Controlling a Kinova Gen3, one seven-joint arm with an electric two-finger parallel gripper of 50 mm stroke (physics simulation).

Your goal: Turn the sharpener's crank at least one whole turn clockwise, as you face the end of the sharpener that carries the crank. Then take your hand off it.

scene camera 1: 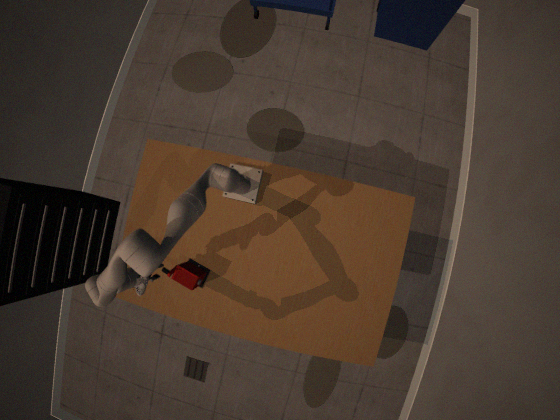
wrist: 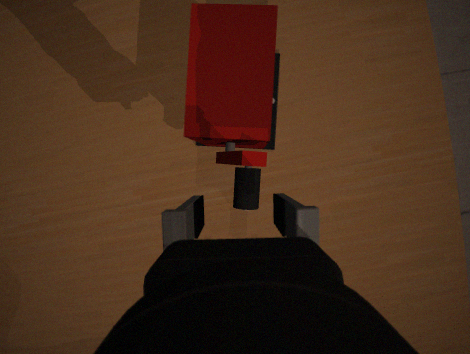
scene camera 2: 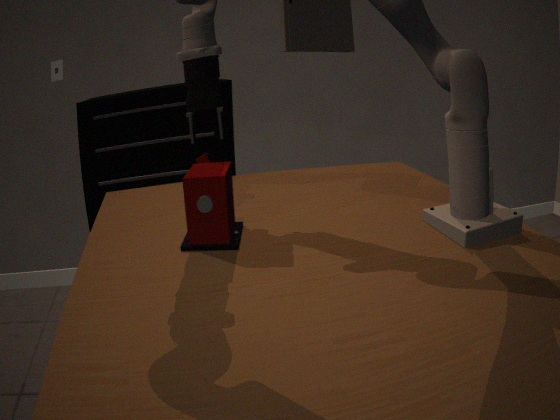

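Note:
The red sharpener stands upright on its black base. Its red crank arm is at the end facing my gripper in the wrist view, and its tip shows above the body's top in scene camera 2. The black crank handle points towards my gripper; it is hidden behind the body in scene camera 2. My gripper is open and empty and points down. Its fingertips are above the crank's level, on either side of the handle's line in the wrist view.
The wooden table bears the sharpener and the arm's white base plate. A black slatted object stands beyond the table edge near the gripper. Blue furniture stands farther off.

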